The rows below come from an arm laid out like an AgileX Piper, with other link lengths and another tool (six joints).
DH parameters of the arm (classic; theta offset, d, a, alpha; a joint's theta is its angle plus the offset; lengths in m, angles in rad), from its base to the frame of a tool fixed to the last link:
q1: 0 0.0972 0 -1.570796
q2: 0.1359 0 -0.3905 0
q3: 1.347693 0 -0.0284 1.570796
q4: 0 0.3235 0 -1.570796
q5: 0 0 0 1.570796
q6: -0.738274 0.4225 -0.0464 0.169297
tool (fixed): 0 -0.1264 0 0
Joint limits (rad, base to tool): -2.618..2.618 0..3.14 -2.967..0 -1.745..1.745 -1.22..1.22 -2.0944..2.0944
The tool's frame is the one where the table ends.
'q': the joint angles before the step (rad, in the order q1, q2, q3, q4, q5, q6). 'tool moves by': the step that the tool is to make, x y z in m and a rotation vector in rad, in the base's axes. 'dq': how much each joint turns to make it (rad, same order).
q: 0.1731, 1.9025, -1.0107, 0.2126, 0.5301, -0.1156
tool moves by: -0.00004, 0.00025, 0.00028, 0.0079, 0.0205, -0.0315
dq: 0.0000, 0.0036, -0.0109, -0.0011, 0.0226, 0.0369
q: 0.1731, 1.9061, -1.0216, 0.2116, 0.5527, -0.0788
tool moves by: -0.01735, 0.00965, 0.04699, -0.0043, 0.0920, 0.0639
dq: 0.0101, -0.0478, -0.1226, -0.0303, 0.2662, 0.0051
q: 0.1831, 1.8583, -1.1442, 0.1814, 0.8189, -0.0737
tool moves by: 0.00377, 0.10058, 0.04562, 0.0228, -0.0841, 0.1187
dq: 0.1946, -0.0072, -0.1243, -0.0255, 0.0328, 0.0963
